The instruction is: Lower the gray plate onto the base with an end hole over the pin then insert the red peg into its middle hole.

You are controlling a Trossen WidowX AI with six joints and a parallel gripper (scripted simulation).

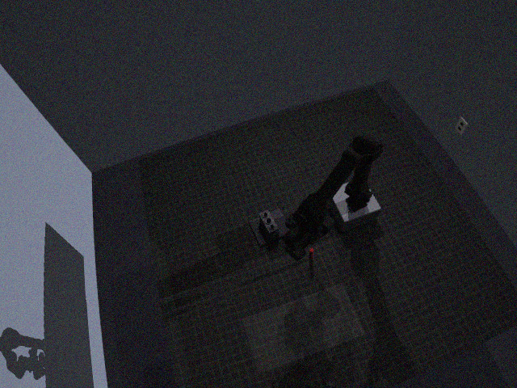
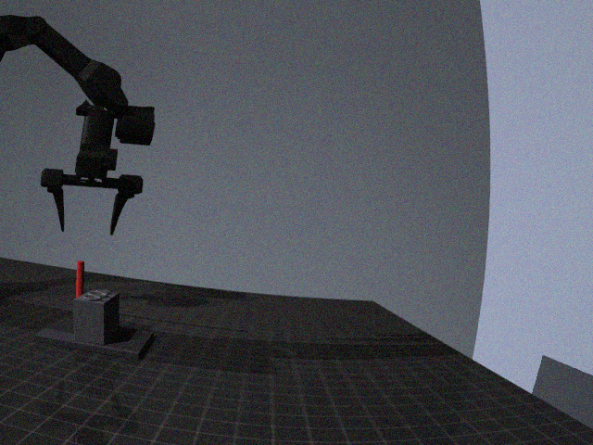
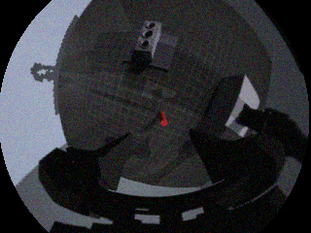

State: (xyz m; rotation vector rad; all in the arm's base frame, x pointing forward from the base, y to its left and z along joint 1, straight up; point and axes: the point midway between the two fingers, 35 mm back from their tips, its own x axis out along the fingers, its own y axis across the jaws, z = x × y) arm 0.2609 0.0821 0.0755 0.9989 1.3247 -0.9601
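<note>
My gripper tip is now 9 cm above the red peg and 1 cm past it. Also, from my gripper tip: gray plate: 19 cm to the right, 8 cm below, 7 cm ahead.
</note>
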